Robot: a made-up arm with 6 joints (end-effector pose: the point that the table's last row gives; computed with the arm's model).
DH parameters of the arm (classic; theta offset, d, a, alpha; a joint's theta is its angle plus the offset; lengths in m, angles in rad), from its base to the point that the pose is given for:
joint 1: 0 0.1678 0 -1.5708
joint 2: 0.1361 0 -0.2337 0
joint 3: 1.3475 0 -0.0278 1.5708
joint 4: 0 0.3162 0 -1.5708
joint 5: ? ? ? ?
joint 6: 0 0.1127 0 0
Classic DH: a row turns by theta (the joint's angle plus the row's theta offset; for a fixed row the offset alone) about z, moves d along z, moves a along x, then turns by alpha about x.
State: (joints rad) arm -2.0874 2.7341 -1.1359 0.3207 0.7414 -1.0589
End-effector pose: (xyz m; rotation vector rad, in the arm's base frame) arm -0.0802 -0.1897 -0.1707 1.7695 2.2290 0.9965
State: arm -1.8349 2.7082 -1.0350 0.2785 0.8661 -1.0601
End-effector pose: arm -0.0197 -0.1633 -0.1520 1.4264 2.4478 1.3349
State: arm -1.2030 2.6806 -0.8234 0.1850 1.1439 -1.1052
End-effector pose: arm 0.0457 -0.0660 -0.0987 -0.3340 -2.1509 -1.6205
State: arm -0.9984 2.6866 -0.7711 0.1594 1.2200 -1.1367
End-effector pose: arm 0.0452 -0.0391 -0.0825 -0.0519 -1.9729 -1.6149
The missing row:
joint 5: 0 0 0.0001 1.5708
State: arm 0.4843 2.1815 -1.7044 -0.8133 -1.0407 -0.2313
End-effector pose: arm 0.4450 0.3139 0.2849 -1.0911 0.5190 0.1626
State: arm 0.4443 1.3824 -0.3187 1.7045 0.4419 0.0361
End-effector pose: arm 0.2054 0.1508 0.0740 -1.5546 -2.3756 -1.1460
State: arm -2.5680 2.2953 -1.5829 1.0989 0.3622 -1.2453
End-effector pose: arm -0.4213 -0.3146 0.0812 2.2932 1.0792 -0.9304
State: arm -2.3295 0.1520 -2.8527 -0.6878 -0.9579 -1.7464
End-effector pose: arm 0.4662 0.4067 0.2733 0.4795 1.9651 0.5817
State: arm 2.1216 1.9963 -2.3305 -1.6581 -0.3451 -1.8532
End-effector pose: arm -0.2939 0.4060 0.5607 -0.0874 -1.2647 -1.0132
